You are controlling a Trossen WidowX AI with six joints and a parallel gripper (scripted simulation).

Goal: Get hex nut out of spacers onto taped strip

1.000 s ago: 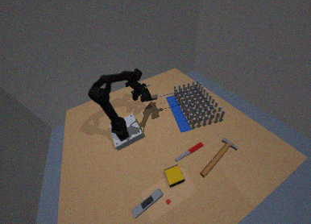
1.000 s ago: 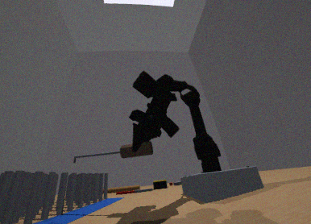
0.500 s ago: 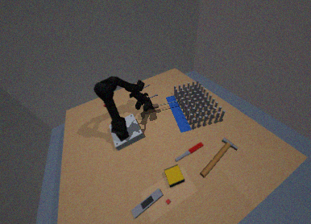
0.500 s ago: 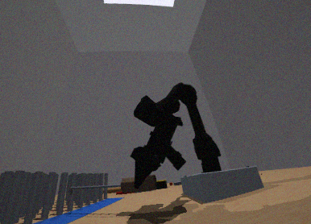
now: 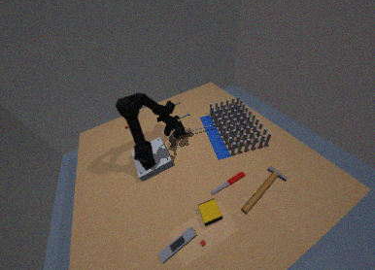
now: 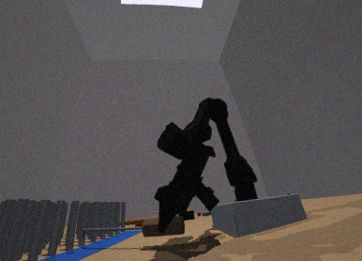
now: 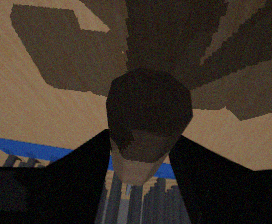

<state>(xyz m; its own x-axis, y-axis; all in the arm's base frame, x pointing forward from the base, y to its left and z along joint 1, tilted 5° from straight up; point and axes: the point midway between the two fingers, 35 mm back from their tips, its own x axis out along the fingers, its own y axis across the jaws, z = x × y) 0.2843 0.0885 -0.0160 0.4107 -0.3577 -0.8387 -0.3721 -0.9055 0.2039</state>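
Now: the blue taped strip 15 cm ahead of my gripper tip, 11 cm to the right of it and 4 cm below it. From my gripper tip the other things lie so: yellow block (18 cm behind, 46 cm to the right, 1 cm below); then red-and-grey screwdriver (2 cm behind, 41 cm to the right, 3 cm below); then hook tool (10 cm ahead, 4 cm to the right).
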